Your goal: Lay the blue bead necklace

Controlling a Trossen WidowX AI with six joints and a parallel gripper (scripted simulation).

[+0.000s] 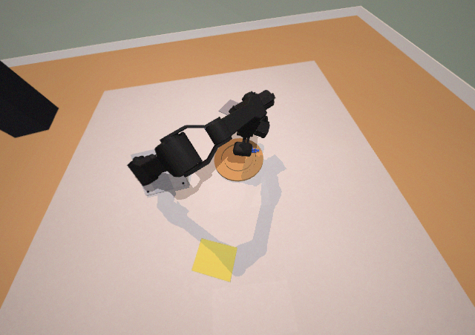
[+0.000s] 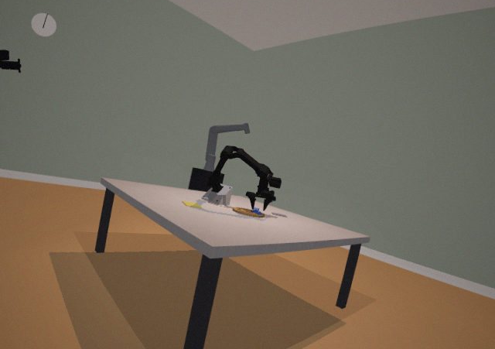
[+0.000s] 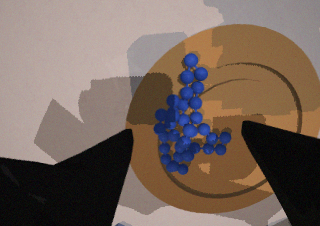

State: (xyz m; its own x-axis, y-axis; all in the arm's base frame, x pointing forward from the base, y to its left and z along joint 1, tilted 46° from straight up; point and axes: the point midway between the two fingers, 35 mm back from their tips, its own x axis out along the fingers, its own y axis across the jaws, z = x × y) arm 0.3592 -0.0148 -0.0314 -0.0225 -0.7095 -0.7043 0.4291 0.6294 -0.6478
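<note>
Now: the round bead board 50 mm behind my gripper tip, 30 mm to the right of it and 20 mm below it. From my gripper tip the other things lie so: yellow square patch 350 mm to the right, 210 mm behind, 30 mm below; then flat grey tile 280 mm to the left, 30 mm below, 10 mm behind; then light blue cube 170 mm to the left, 130 mm behind, 20 mm below.
</note>
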